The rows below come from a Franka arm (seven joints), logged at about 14 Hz.
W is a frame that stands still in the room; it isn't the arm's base.
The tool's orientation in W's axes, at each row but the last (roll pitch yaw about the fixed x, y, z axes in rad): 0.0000, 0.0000, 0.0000; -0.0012, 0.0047, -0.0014; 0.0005, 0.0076, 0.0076; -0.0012, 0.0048, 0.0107; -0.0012, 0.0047, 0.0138; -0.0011, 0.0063, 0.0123; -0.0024, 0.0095, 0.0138; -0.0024, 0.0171, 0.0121; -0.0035, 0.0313, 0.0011; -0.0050, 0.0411, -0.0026
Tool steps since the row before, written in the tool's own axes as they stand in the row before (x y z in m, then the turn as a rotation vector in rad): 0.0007, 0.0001, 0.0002, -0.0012, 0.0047, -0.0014; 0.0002, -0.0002, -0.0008, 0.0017, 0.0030, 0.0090; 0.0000, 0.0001, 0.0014, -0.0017, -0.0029, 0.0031; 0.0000, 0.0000, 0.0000, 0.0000, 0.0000, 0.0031; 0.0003, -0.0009, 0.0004, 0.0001, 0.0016, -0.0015; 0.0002, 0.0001, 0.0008, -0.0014, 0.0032, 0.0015; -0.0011, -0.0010, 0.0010, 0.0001, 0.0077, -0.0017; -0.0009, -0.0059, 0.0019, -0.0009, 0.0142, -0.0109; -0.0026, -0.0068, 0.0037, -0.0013, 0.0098, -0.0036; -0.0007, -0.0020, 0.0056, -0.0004, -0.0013, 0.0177
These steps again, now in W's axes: 0.0007, 0.0001, 0.0002, -0.0012, 0.0047, -0.0014; 0.0002, -0.0002, -0.0008, 0.0017, 0.0030, 0.0090; 0.0000, 0.0001, 0.0014, -0.0017, -0.0029, 0.0031; 0.0000, 0.0000, 0.0000, 0.0000, 0.0000, 0.0031; 0.0003, -0.0009, 0.0004, 0.0001, 0.0016, -0.0015; 0.0002, 0.0001, 0.0008, -0.0014, 0.0032, 0.0015; -0.0011, -0.0010, 0.0010, 0.0000, 0.0077, -0.0017; -0.0008, -0.0059, 0.0019, -0.0013, 0.0142, -0.0109; -0.0025, -0.0068, 0.0038, -0.0014, 0.0098, -0.0036; -0.0005, -0.0020, 0.0056, 0.0003, -0.0012, 0.0177
